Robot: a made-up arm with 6 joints.
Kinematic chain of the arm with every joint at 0, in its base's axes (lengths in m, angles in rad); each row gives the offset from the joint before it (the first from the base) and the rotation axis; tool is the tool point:
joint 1: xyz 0 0 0.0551 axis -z
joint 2: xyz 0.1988 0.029 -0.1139 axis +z
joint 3: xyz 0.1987 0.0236 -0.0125 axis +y
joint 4: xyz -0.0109 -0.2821 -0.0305 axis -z
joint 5: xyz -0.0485 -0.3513 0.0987 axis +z
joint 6: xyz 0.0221 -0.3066 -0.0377 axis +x
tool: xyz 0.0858 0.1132 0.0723
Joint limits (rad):
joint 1: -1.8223..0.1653
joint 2: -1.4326..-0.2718
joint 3: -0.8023..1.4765
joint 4: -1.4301..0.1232
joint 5: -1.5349..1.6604
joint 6: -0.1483..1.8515
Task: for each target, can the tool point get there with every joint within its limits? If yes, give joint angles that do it. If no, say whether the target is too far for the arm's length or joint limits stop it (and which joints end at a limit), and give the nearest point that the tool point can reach.
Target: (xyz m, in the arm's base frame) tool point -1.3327 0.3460 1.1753
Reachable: no: too far | nearest point -0.6615 -0.0101 0.3450 | short by 1.125 m
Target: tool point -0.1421 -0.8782 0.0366
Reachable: yes | joints -0.2547 -0.6778 -0.4471 -0.1589 -0.5470 1.5878
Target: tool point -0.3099 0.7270 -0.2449
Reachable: no: joint limits stop it (at a limit: joint 1, joint 2, joint 4, joint 6) | nearest point -0.1320 0.7151 -0.2406 | short by 0.178 m
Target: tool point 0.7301 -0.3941 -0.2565
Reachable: yes | joints -1.3460 -0.9654 1.2011 -0.8438 -1.0804 0.7352
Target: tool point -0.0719 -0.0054 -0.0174
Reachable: no: joint limits stop it (at a limit: joint 1, joint 2, joint 3, joint 4, joint 5) | nearest point -0.3038 -0.1864 0.0512 | short by 0.302 m
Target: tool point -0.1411 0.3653 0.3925
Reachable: no: joint limits stop it (at a limit: joint 1, joint 2, joint 3, joint 4) | nearest point -0.0791 0.4933 0.2697 | short by 0.188 m
